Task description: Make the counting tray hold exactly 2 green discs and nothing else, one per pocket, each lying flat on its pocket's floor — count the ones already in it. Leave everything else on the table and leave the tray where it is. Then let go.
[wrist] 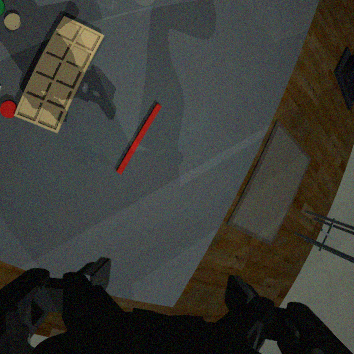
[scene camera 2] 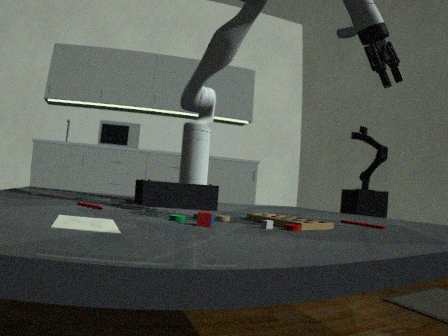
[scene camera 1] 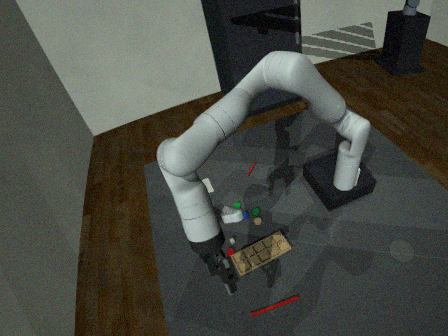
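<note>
The wooden counting tray (scene camera 1: 266, 261) (scene camera 2: 317, 226) (wrist: 36, 123) lies flat on the table, with two rows of pockets; I see no disc in them. One green disc (scene camera 1: 237, 205) (scene camera 2: 177, 218) and a second green disc (scene camera 1: 256, 212) (scene camera 2: 195, 216) lie apart on the table beyond the tray. Part of a green disc (wrist: 1, 7) shows at the wrist view's left edge. My gripper (scene camera 1: 229, 277) (scene camera 2: 393, 83) (wrist: 168, 280) is open and empty, high above the table, off the tray's near-left end in scene camera 1.
A red disc (scene camera 1: 230, 252) (scene camera 2: 293, 227) (wrist: 8, 109) and white cube (scene camera 1: 232, 241) (scene camera 2: 269, 224) lie by the tray's end. A tan disc (scene camera 1: 257, 221) (scene camera 2: 222, 218) (wrist: 12, 21), blue piece (scene camera 1: 245, 215), red cube (scene camera 2: 204, 219), red bars (scene camera 1: 275, 306) (scene camera 1: 252, 169) and pale card (scene camera 2: 86, 223) lie around.
</note>
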